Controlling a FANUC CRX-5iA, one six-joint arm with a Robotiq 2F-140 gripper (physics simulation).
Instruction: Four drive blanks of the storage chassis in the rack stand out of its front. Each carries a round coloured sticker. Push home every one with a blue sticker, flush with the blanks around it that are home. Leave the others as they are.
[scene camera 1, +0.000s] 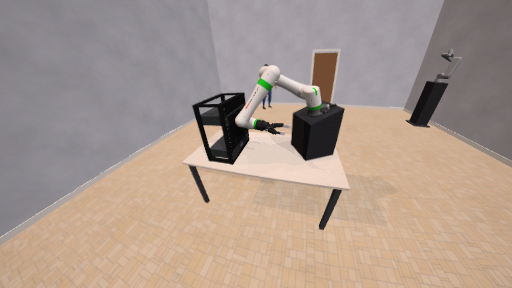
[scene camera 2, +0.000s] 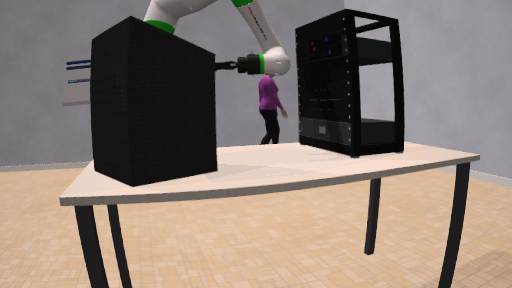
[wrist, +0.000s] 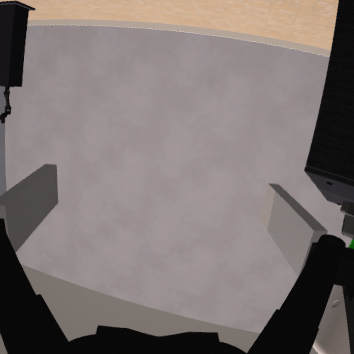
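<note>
The rack (scene camera 1: 202, 132) (scene camera 2: 354, 100) stands on the table with the storage chassis (scene camera 2: 320, 46) high in its front. Two red stickers (scene camera 2: 312, 43) (scene camera 2: 314, 49) sit one above the other at the left. An upper blue sticker (scene camera 2: 326, 39) and a lower blue sticker (scene camera 2: 329, 52) sit to their right. How far each blank stands out is too small to tell in scene camera 2. My gripper (scene camera 1: 285, 129) (wrist: 161, 193) is open and empty, apart from the rack and pointing away from it. The rack does not show in the wrist view.
A black pedestal (scene camera 1: 320, 132) (scene camera 2: 172, 100) (wrist: 336, 110) carries the arm's base at the table's (scene camera 1: 280, 167) (scene camera 2: 260, 167) other end and partly hides the fingers in scene camera 2. A person (scene camera 2: 270, 95) stands behind the table. A distant black stand (scene camera 1: 427, 102) (wrist: 12, 47) holds another arm.
</note>
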